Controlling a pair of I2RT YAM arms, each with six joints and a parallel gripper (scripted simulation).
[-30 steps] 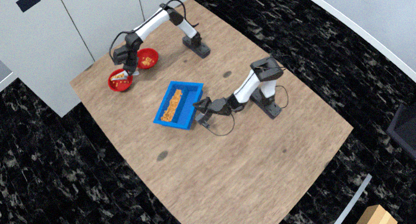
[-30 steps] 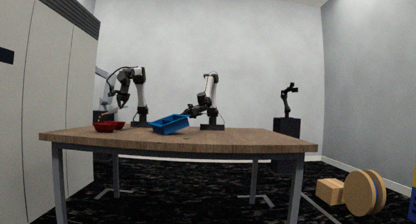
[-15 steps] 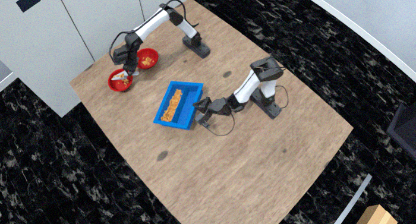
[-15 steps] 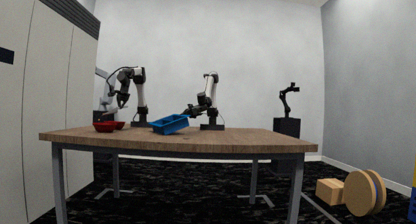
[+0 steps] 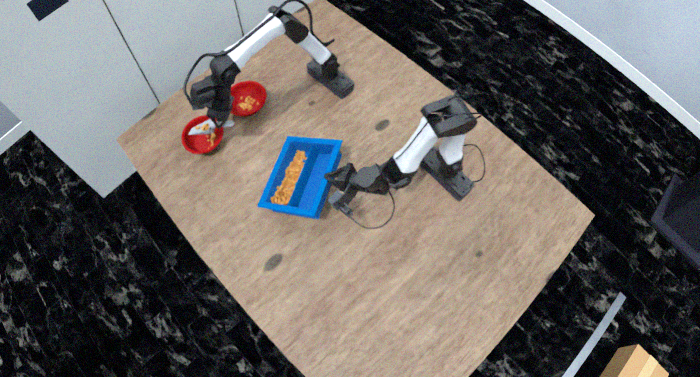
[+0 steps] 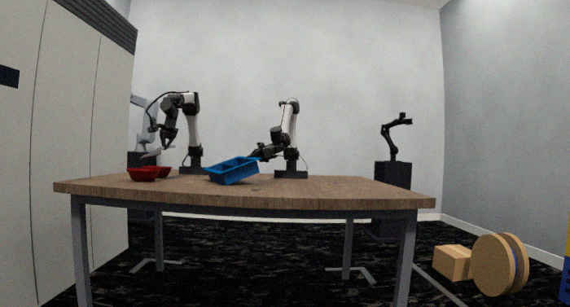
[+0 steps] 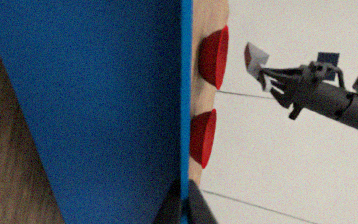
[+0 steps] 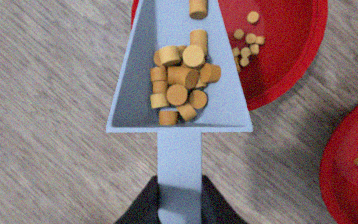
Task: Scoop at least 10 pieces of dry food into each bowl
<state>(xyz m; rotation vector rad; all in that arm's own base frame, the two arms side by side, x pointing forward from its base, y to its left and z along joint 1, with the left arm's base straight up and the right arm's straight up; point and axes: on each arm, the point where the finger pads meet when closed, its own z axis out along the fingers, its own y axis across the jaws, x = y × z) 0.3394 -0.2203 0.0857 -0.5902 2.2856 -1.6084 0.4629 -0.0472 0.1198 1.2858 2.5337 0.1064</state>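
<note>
Right now the blue box is 80 mm to the right of my left hand, 50 mm below it and 40 mm ahead of it. The rest, counted from my left hand: grey scoop (410 mm to the right, 160 mm ahead, 10 mm above).
</note>
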